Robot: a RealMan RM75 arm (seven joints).
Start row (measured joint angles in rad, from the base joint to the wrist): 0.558 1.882 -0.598 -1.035 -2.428 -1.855 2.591
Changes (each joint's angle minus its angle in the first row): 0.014 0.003 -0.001 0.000 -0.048 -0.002 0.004; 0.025 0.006 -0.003 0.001 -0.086 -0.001 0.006; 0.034 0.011 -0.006 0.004 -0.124 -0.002 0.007; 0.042 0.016 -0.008 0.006 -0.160 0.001 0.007; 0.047 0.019 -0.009 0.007 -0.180 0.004 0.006; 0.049 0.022 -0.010 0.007 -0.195 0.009 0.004; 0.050 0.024 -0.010 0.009 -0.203 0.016 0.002; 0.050 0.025 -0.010 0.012 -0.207 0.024 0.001; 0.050 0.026 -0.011 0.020 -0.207 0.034 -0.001
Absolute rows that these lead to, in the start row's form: 0.572 1.885 -0.599 -1.035 -2.476 -1.857 2.595; 0.583 1.888 -0.601 -1.034 -2.514 -1.856 2.597; 0.592 1.893 -0.604 -1.031 -2.552 -1.857 2.598; 0.600 1.898 -0.606 -1.029 -2.588 -1.854 2.598; 0.605 1.901 -0.607 -1.028 -2.608 -1.851 2.597; 0.607 1.904 -0.608 -1.028 -2.623 -1.846 2.595; 0.608 1.906 -0.608 -1.026 -2.631 -1.839 2.593; 0.608 1.907 -0.608 -1.023 -2.635 -1.831 2.592; 0.608 1.908 -0.609 -1.015 -2.635 -1.821 2.590
